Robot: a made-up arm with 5 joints. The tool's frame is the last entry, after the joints. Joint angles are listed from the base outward.
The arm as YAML. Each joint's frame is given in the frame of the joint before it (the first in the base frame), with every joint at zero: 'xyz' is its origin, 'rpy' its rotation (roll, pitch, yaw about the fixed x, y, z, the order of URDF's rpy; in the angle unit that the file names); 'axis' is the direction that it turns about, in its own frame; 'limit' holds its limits. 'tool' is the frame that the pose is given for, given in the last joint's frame.
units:
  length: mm
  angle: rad
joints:
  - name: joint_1
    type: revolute
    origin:
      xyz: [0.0, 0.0, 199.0]
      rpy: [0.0, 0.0, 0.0]
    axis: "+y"
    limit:
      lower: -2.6
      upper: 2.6
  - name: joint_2
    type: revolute
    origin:
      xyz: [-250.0, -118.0, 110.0]
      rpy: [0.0, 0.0, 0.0]
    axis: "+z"
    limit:
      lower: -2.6
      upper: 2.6
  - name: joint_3
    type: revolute
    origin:
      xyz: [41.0, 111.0, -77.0]
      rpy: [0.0, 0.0, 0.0]
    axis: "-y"
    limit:
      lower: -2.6
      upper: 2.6
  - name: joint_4
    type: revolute
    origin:
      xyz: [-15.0, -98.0, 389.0]
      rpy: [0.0, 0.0, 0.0]
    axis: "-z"
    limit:
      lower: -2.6
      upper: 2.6
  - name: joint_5
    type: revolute
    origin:
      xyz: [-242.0, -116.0, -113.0]
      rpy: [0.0, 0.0, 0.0]
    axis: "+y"
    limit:
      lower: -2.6
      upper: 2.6
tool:
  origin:
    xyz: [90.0, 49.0, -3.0]
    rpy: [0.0, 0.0, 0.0]
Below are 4 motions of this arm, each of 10 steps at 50 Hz.
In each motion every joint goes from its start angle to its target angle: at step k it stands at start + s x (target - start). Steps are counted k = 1, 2, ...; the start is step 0. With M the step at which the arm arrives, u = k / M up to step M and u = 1 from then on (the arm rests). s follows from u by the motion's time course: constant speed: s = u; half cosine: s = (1 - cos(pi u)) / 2; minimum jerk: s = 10 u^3 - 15 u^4 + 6 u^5.
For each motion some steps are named. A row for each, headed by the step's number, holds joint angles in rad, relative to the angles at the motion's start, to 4 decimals.
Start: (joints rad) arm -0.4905 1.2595 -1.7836 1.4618 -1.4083
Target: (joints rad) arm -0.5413 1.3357 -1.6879 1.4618 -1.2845
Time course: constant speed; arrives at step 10
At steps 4, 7, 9, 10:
4: -0.0203 0.0305 0.0383 0.0000 0.0495
7: -0.0356 0.0533 0.0670 0.0000 0.0867
9: -0.0457 0.0686 0.0861 0.0000 0.1114
10: -0.0508 0.0762 0.0957 0.0000 0.1238

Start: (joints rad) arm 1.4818 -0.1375 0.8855 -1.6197 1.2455
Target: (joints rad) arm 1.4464 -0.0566 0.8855 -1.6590 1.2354
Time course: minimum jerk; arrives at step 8
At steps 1, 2, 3, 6, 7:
1: -0.0006 0.0013 0.0000 -0.0006 -0.0002
2: -0.0037 0.0084 0.0000 -0.0041 -0.0010
3: -0.0097 0.0223 0.0000 -0.0108 -0.0028
6: -0.0317 0.0725 0.0000 -0.0352 -0.0091
7: -0.0348 0.0796 0.0000 -0.0387 -0.0099

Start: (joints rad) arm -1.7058 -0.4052 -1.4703 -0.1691 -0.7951
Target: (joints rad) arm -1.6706 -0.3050 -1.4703 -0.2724 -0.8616
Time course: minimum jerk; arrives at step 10
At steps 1, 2, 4, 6, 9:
1: 0.0003 0.0009 0.0000 -0.0009 -0.0006
2: 0.0020 0.0058 0.0000 -0.0060 -0.0039
4: 0.0112 0.0318 0.0000 -0.0328 -0.0211
6: 0.0240 0.0684 0.0000 -0.0705 -0.0454
9: 0.0349 0.0993 0.0000 -0.1024 -0.0659

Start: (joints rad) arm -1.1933 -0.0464 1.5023 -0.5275 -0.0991
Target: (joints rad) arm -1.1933 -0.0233 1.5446 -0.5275 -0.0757
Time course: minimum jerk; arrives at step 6
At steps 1, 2, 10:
1: 0.0000 0.0008 0.0015 0.0000 0.0008
2: 0.0000 0.0048 0.0089 0.0000 0.0049
10: 0.0000 0.0231 0.0423 0.0000 0.0234

